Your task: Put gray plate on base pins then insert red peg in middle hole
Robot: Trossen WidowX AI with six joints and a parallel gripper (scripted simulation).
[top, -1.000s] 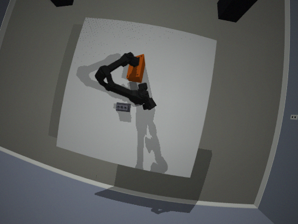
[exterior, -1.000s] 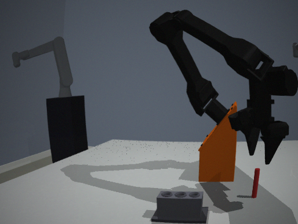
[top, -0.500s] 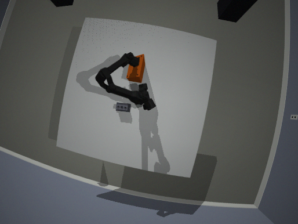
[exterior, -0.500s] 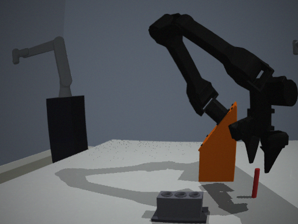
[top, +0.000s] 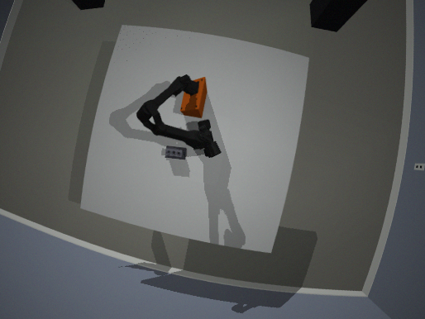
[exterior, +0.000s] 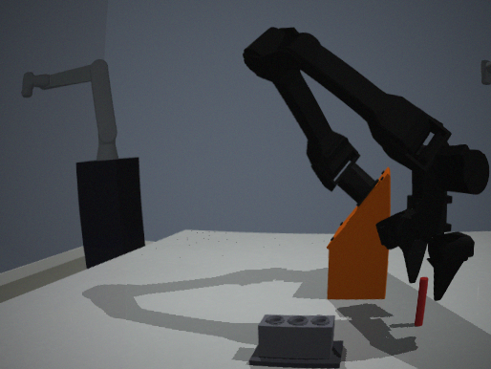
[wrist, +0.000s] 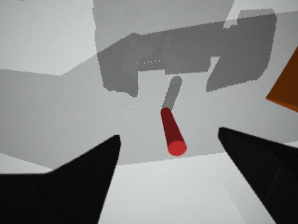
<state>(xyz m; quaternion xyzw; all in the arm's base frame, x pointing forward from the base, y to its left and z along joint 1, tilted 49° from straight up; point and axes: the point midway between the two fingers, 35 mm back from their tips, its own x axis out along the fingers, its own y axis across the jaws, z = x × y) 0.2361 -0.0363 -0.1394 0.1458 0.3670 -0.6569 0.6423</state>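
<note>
The red peg is 2 cm below my gripper tip. Round my gripper tip: gray plate 19 cm to the right, 9 cm ahead, 1 cm below; then base 19 cm to the right, 8 cm ahead, 5 cm below.
</note>
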